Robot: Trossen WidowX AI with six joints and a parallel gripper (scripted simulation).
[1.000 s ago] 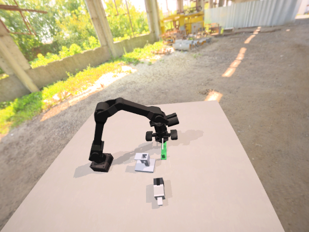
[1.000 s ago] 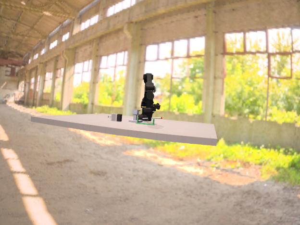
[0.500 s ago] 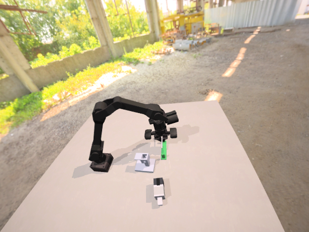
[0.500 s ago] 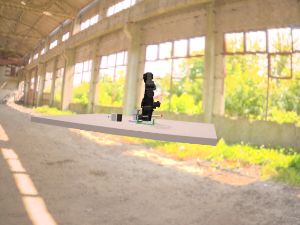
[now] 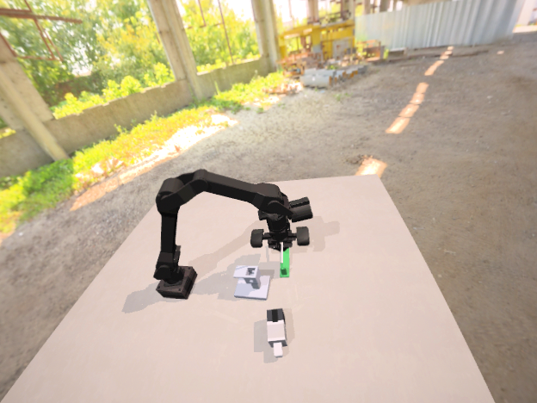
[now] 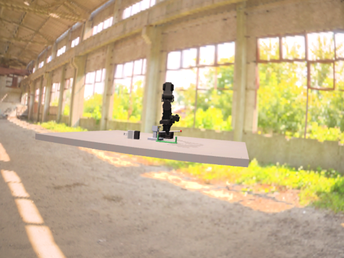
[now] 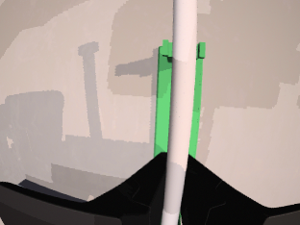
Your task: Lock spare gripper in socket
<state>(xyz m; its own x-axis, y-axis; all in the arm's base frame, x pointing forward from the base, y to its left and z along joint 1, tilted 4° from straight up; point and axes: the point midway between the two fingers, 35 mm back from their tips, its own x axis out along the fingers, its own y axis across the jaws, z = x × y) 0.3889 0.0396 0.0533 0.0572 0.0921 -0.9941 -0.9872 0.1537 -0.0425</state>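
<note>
My gripper tip is now 30 mm above the green cradle. Round my gripper tip: grey mount 110 mm behind, 90 mm to the right; then spare gripper 260 mm to the right, 50 mm behind, 20 mm below.
</note>
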